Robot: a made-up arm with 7 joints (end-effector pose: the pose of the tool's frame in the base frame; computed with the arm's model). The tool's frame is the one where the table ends. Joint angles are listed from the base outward.
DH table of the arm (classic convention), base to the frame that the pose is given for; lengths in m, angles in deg. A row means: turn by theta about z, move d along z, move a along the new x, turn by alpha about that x. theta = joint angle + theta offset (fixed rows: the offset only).
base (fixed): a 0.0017  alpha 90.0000  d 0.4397  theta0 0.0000
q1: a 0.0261  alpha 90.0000  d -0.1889  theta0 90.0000
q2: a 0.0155  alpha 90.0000  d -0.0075  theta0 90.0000
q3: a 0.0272  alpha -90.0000  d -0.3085  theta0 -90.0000
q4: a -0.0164  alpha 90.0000  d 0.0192  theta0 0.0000
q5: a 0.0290  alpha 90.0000  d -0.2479  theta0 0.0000
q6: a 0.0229  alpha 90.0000  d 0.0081  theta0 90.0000
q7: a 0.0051  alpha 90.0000  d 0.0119  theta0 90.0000
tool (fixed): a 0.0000  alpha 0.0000  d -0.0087  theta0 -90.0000
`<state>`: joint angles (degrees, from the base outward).
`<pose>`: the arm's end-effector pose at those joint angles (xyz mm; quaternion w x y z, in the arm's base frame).
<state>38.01 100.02 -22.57 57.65 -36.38 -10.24 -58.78</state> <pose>90.5 629.9 568.0 0.0094 -0.8646 0.3742 0.3353</pose>
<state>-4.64 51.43 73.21 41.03 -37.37 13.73 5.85</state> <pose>0.4 634.4 242.7 0.7491 0.5930 -0.2039 0.2136</pose>
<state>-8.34 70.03 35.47 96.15 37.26 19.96 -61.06</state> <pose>165.3 502.2 411.3 0.3933 0.5896 -0.6409 0.2949</pose>
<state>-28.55 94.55 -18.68 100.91 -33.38 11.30 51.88</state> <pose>152.9 471.2 326.5 0.5244 0.1553 0.1885 -0.8157</pose>
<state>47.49 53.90 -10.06 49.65 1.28 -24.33 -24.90</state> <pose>302.1 556.1 331.7 0.3679 0.5072 -0.7793 -0.0033</pose>
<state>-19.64 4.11 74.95 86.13 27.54 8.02 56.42</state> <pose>-27.1 385.3 126.6 0.6815 0.0255 -0.7012 0.2079</pose>
